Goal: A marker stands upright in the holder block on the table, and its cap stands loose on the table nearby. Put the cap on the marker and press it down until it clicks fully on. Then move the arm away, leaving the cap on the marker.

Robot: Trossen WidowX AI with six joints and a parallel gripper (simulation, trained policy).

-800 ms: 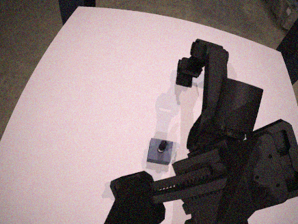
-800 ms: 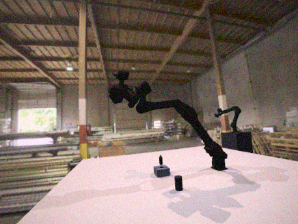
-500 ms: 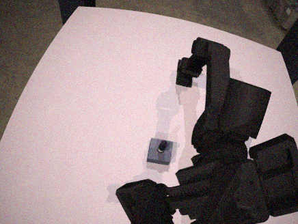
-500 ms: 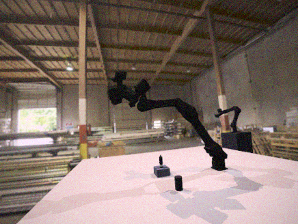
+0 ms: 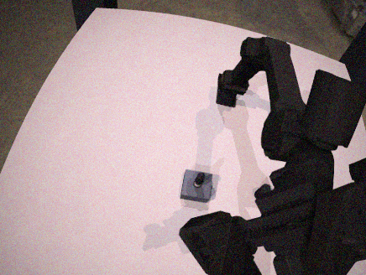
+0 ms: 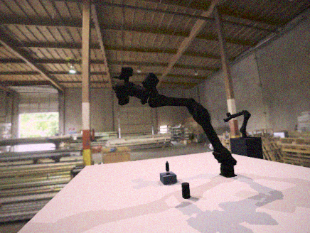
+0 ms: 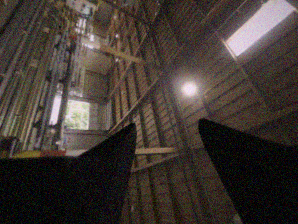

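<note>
My gripper tip is 270 mm past the dark cap, 200 mm to the right of it and 500 mm above it. Round my gripper tip: grey holder block (260 mm behind, 10 mm to the left, 510 mm below).
</note>
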